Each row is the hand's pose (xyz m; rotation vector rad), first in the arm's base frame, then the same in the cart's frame.
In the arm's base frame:
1: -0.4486 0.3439 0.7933 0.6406 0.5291 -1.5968
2: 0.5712 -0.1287 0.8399 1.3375 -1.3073 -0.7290
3: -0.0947 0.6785 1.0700 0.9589 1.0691 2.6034
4: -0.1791 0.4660 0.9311 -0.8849 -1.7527 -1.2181
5: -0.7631 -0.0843 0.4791 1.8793 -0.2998 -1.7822
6: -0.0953 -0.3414 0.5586 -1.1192 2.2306 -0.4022
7: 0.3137 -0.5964 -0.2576 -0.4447 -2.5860 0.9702
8: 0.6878 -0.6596 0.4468 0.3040 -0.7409 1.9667
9: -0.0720 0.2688 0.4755 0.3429 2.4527 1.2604
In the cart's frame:
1: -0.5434 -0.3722 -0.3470 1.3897 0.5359 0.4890
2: -0.2107 -0.2871 0.7243 -2.9314 0.3680 -0.6019
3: -0.9403 -0.5728 -0.0065 1.1235 0.0961 -2.0567
4: -0.7090 -0.4602 -0.0799 1.6564 -1.5135 -1.3226
5: -0.0562 -0.1336 -0.6414 2.4723 1.3218 0.3241
6: 0.1062 -0.1233 0.0599 -1.0178 0.2332 0.4612
7: 0.3662 0.7310 0.3776 -0.7692 1.8982 0.4400
8: 0.3284 0.0901 0.8550 -0.0526 1.6901 -1.5834
9: -0.4940 -0.0049 -0.0137 -1.5602 0.6605 2.0482

